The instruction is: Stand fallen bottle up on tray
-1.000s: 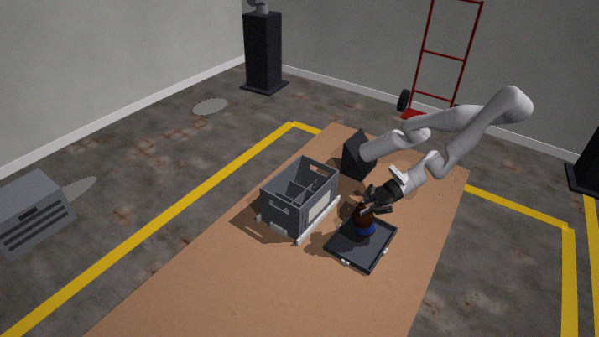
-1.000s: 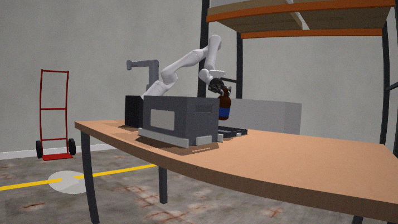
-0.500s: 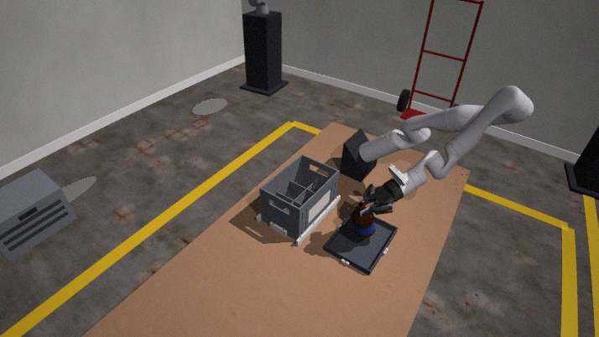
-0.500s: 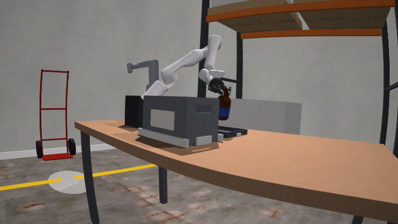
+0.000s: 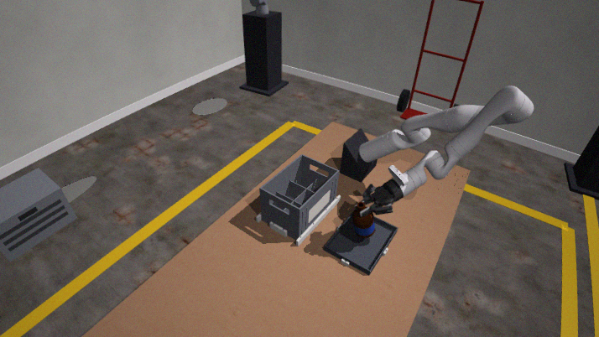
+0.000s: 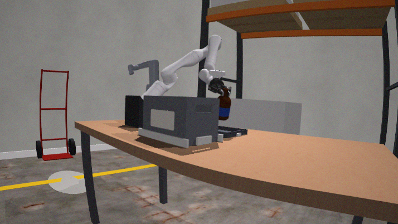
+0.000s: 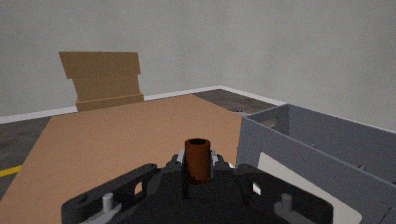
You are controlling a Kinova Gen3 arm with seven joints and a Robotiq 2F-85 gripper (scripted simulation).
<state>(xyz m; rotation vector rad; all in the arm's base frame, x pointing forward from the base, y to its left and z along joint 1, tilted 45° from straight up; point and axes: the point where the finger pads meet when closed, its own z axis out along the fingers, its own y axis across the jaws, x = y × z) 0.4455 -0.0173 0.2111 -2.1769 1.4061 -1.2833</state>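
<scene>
The brown bottle is 10 mm behind my hand, 10 mm to the left of it and 50 mm below it. Round my hand: grey crate: 60 mm behind, 270 mm to the right, 120 mm below; then dark tray: 40 mm behind, 20 mm to the left, 190 mm below.
</scene>
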